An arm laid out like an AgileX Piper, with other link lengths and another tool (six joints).
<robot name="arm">
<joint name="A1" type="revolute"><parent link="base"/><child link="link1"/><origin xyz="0.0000 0.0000 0.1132"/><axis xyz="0 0 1"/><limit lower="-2.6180" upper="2.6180"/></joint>
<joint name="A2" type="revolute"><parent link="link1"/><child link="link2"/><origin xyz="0.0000 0.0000 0.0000"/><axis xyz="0 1 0"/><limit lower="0.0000" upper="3.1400"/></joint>
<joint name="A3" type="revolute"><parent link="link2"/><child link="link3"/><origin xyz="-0.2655 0.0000 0.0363"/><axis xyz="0 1 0"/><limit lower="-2.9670" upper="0.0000"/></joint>
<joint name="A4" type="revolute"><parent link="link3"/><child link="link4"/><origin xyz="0.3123 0.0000 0.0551"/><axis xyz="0.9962 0 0.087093"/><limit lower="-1.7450" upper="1.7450"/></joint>
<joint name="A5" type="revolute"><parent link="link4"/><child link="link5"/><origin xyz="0.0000 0.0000 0.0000"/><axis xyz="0 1 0"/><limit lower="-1.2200" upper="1.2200"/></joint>
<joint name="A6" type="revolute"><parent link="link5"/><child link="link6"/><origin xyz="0.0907 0.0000 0.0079"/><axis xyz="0.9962 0 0.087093"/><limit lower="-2.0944" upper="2.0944"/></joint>
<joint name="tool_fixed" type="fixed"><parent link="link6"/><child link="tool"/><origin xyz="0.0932 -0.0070 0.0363" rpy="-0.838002 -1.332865 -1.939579"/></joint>
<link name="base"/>
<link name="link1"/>
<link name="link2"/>
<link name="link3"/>
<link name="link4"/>
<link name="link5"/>
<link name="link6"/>
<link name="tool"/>
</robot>
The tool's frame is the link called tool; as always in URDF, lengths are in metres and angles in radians.
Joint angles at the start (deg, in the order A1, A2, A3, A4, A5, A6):
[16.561 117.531 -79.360 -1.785 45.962 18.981]
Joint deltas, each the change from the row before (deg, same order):
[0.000 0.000 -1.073 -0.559 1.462 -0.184]
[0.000 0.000 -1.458 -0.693 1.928 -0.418]
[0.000 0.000 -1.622 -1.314 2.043 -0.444]
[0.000 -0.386 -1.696 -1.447 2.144 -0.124]
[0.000 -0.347 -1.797 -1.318 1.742 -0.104]
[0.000 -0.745 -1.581 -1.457 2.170 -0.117]
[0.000 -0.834 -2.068 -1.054 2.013 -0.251]
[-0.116 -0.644 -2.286 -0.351 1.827 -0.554]
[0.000 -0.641 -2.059 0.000 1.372 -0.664]
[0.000 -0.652 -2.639 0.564 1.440 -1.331]
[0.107 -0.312 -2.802 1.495 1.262 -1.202]
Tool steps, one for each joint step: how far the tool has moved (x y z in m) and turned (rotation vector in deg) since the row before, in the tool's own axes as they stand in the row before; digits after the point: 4 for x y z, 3 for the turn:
[0.0029 -0.0018 -0.0043 -0.573 -0.286 -0.469]
[0.0040 -0.0025 -0.0059 -0.726 -0.390 -0.737]
[0.0053 -0.0018 -0.0073 -1.144 -0.240 -1.192]
[0.0066 -0.0025 -0.0111 -1.120 0.246 -1.007]
[0.0079 -0.0032 -0.0115 -0.848 0.656 -0.962]
[0.0066 -0.0021 -0.0143 -1.130 0.538 -0.902]
[0.0091 -0.0046 -0.0172 -0.556 1.085 -0.840]
[0.0094 -0.0051 -0.0164 0.019 1.052 -0.583]
[0.0083 -0.0065 -0.0150 0.435 1.068 -0.663]
[0.0100 -0.0096 -0.0175 1.077 1.176 -1.057]
[0.0086 -0.0124 -0.0145 1.882 0.948 -0.608]

